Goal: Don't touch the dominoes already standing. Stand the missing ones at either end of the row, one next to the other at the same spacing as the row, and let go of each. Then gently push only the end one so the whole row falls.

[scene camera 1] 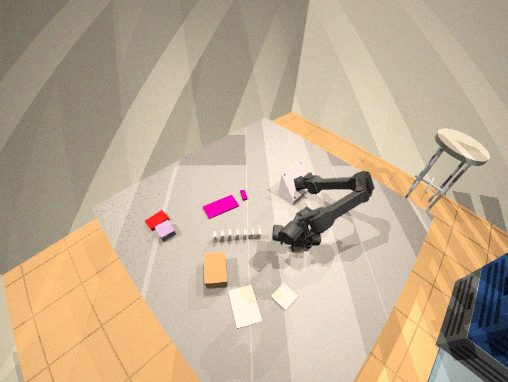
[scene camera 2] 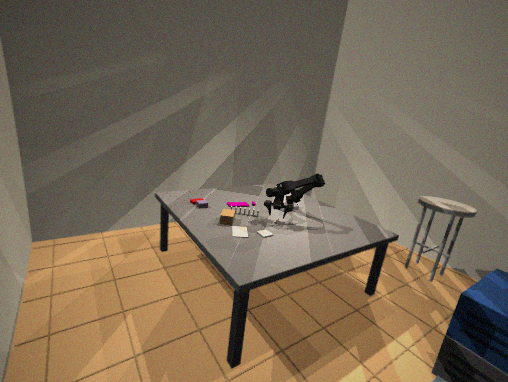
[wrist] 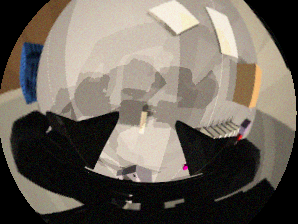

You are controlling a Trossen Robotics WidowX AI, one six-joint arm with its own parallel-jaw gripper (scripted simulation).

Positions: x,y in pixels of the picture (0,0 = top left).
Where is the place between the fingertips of my gripper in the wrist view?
148,119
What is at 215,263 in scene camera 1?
An orange box.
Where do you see an orange box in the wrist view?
246,90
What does my gripper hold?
Nothing.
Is my gripper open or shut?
Open.
